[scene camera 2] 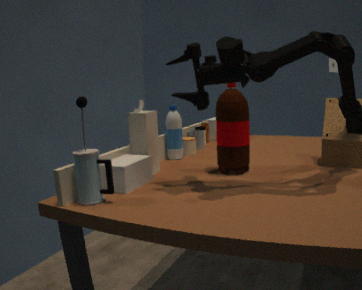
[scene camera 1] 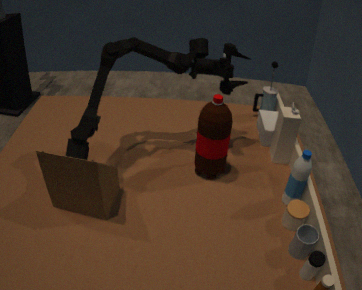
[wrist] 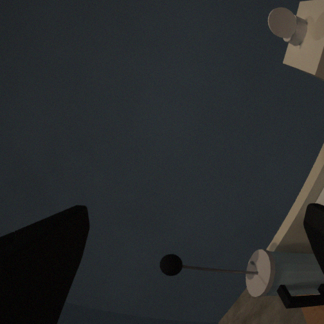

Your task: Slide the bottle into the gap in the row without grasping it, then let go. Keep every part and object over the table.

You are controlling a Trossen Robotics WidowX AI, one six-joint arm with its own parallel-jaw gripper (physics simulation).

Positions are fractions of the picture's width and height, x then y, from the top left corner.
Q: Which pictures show the blue-capped bottle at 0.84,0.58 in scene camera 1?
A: Scene camera 2 and scene camera 1 only.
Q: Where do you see a blue-capped bottle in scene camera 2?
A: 0.48,0.41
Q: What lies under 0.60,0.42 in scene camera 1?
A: A large brown bottle.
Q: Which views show my gripper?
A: Scene camera 2, scene camera 1 and the wrist view: all of them.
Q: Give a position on a pale rail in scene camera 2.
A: At 0.18,0.62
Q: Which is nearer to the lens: the french press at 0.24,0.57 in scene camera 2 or the white box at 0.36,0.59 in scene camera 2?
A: The french press.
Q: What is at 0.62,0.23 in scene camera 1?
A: My gripper.
